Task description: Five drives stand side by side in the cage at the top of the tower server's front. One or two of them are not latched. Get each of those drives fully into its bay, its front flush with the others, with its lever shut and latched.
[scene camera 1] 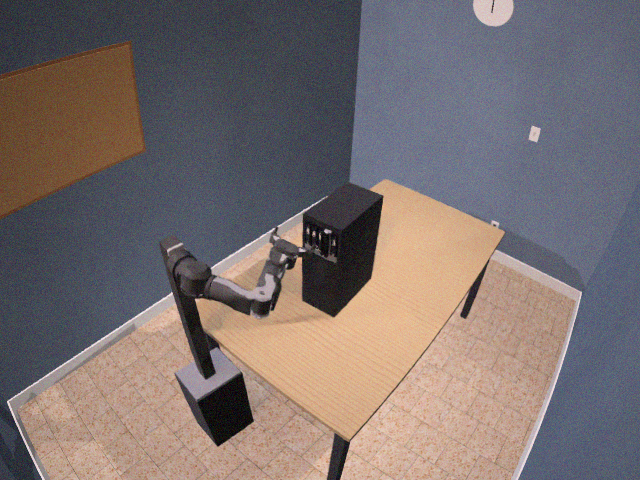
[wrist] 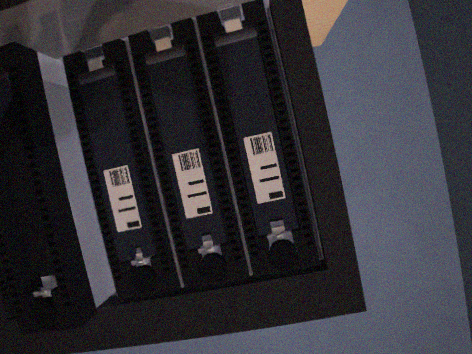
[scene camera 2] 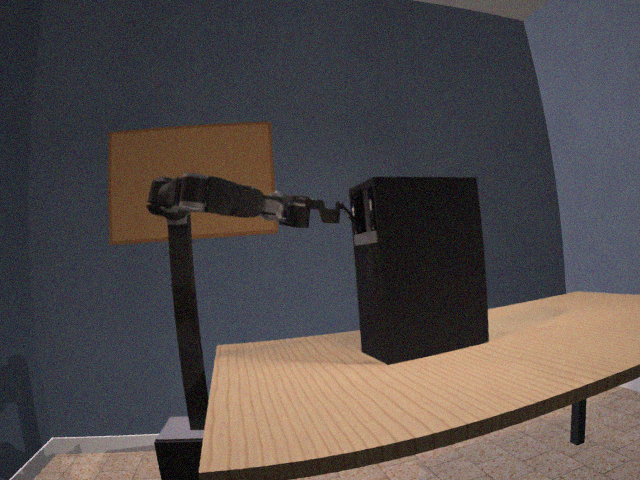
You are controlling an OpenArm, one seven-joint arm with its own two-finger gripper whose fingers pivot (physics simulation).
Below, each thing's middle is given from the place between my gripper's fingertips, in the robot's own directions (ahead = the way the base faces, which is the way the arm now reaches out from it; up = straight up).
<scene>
My hand is 25 cm short of the black tower server (scene camera 2: pixel 422 291), 2 cm to the left of it and 17 cm above it. Also, from my hand: box-shaped base (scene camera 1: pixel 224 412): 42 cm behind, 15 cm to the left, 89 cm below.
</scene>
